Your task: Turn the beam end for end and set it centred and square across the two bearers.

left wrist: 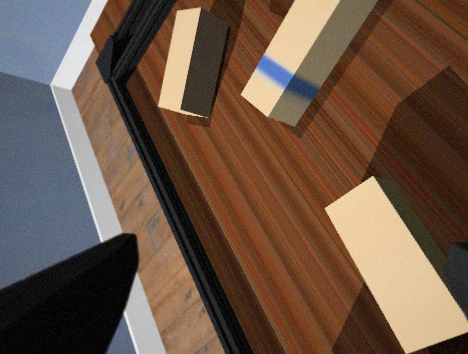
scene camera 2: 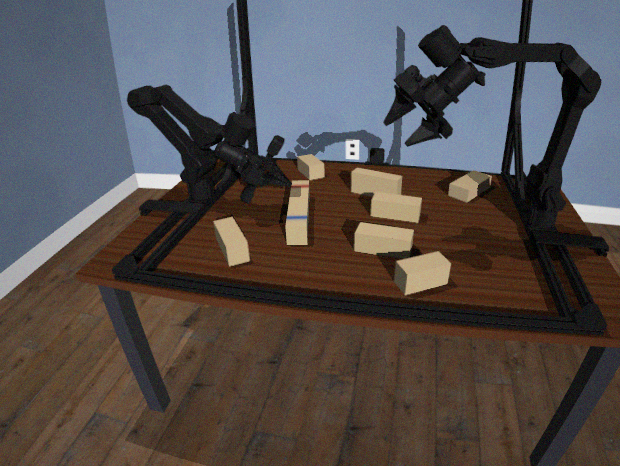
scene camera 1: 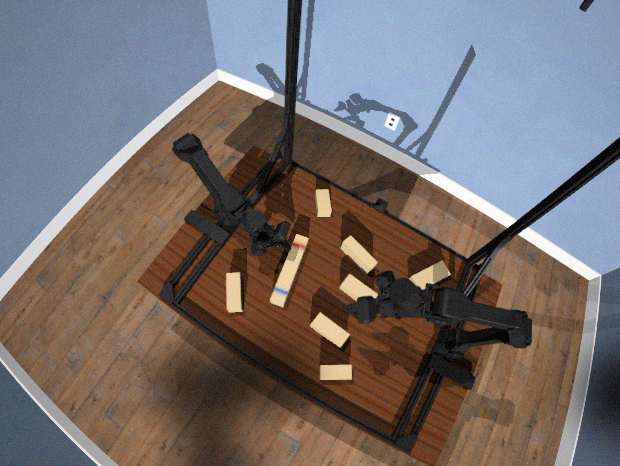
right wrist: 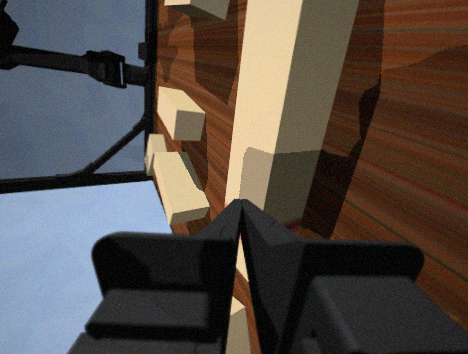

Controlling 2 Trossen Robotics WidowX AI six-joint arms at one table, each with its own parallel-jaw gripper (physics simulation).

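Places are measured from the left arm's base along level axes (x ahead, y left, z up), in centimetres.
Pixels of known places: left gripper, fingertip midpoint: (left wrist: 289, 252) (scene camera 2: 395, 135) (scene camera 1: 353, 304); right gripper, fingertip midpoint: (scene camera 2: 291, 185) (scene camera 1: 290, 249) (right wrist: 240, 205); left arm's base at its link origin: (scene camera 2: 540, 224) (scene camera 1: 446, 346) (right wrist: 146, 77); right arm's base at its link origin: (scene camera 2: 201, 196) (scene camera 1: 229, 219).
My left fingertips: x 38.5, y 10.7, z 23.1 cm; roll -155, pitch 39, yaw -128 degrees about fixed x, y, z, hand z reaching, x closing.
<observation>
Ahead of a thing's pixels: the offset from my left fingertips to its top centre.
The long pale beam @[dx +23.2, dy -6.2, dz -20.0 cm] (scene camera 1: 287, 274) (scene camera 2: 298, 204) (left wrist: 305, 42) (right wrist: 272, 85) lies flat on the table, its red band at the back end and its blue band at the front end. My right gripper (scene camera 1: 289, 247) (scene camera 2: 289, 183) (right wrist: 240, 205) is shut and empty, its tips low beside the red-banded end. In the right wrist view the fingers partly hide that end. My left gripper (scene camera 2: 396, 133) is open and empty, high above the table at the right; one finger shows large in the left wrist view. Several shorter pale blocks lie about; I cannot tell which two are the bearers.
One block @[dx +34.6, dy +10.9, dz -20.0 cm] (scene camera 1: 234, 292) (scene camera 2: 231, 241) (left wrist: 175, 60) lies left of the beam, another @[dx +27.2, dy -35.9, dz -20.3 cm] (scene camera 1: 323, 202) (scene camera 2: 310, 166) behind it. To the right are a block @[dx +1.0, dy +4.8, dz -20.3 cm] (scene camera 1: 329, 330) (scene camera 2: 383, 239) (left wrist: 395, 265) and a front block @[dx -7.5, dy +15.9, dz -20.0 cm] (scene camera 1: 335, 372) (scene camera 2: 423, 273). A black frame (scene camera 2: 300, 299) edges the table.
</observation>
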